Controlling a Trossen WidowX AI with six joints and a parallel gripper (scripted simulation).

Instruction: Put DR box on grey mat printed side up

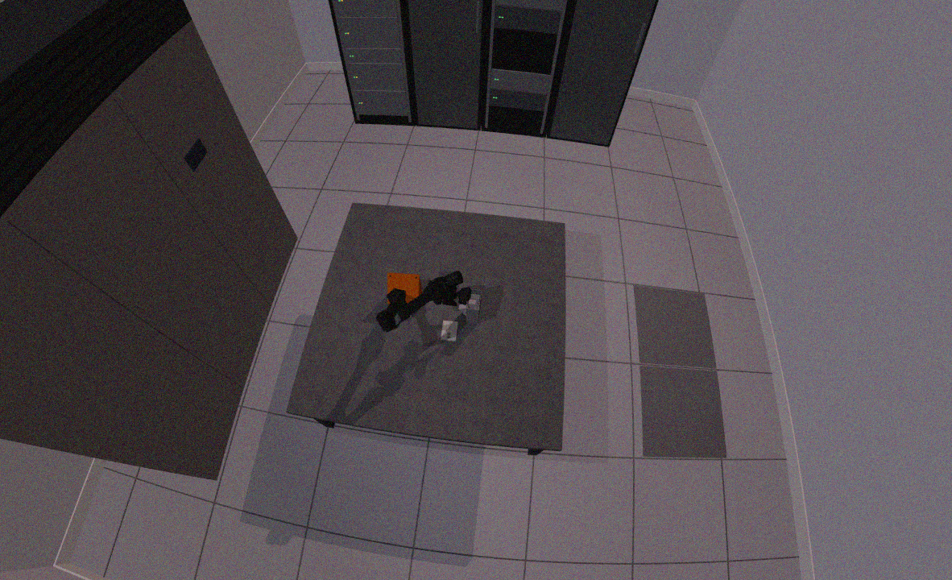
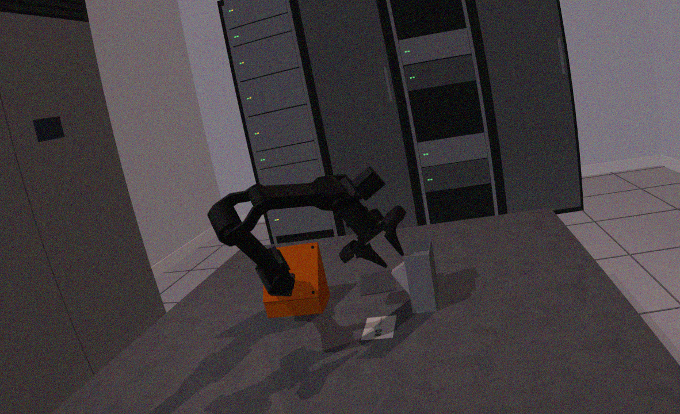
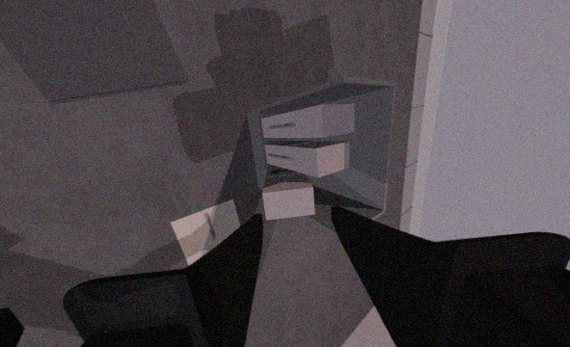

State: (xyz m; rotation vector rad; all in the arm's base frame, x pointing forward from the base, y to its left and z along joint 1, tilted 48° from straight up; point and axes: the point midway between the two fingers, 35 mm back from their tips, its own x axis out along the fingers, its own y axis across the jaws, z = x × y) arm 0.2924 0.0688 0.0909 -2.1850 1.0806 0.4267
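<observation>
My gripper tip is now 4 cm short of the white box, 1 cm to the right of it and 7 cm above it. Round my gripper tip: grey mat 10 cm behind, 18 cm to the left, 13 cm below.
</observation>
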